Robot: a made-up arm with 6 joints.
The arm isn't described. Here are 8 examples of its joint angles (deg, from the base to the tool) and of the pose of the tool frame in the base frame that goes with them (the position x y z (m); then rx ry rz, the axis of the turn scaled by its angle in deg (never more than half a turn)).
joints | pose
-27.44 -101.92 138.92 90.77 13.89 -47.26 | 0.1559 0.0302 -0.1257 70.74 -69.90 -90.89
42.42 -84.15 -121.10 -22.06 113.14 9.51 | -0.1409 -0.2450 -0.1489 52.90 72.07 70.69
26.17 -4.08 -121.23 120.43 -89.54 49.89 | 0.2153 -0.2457 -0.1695 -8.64 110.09 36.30
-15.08 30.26 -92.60 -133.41 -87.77 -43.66 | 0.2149 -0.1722 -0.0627 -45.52 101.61 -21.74
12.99 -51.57 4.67 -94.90 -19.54 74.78 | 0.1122 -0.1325 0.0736 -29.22 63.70 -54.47
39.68 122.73 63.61 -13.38 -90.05 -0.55 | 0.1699 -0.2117 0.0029 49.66 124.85 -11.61
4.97 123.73 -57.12 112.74 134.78 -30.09 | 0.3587 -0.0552 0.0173 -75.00 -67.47 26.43
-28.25 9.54 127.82 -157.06 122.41 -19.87 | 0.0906 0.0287 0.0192 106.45 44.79 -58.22
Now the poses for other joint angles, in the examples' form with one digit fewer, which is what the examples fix.
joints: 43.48 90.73 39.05 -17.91 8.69 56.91
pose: 0.067 -0.293 -0.110 -121.3 -85.9 -4.0
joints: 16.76 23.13 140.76 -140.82 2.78 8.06
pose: 0.310 -0.009 -0.027 41.4 -79.7 -138.8
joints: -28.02 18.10 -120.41 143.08 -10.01 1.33
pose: 0.044 -0.131 -0.357 43.0 -99.6 -8.1
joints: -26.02 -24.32 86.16 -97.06 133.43 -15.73
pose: 0.178 -0.162 -0.072 -96.7 -29.2 123.0
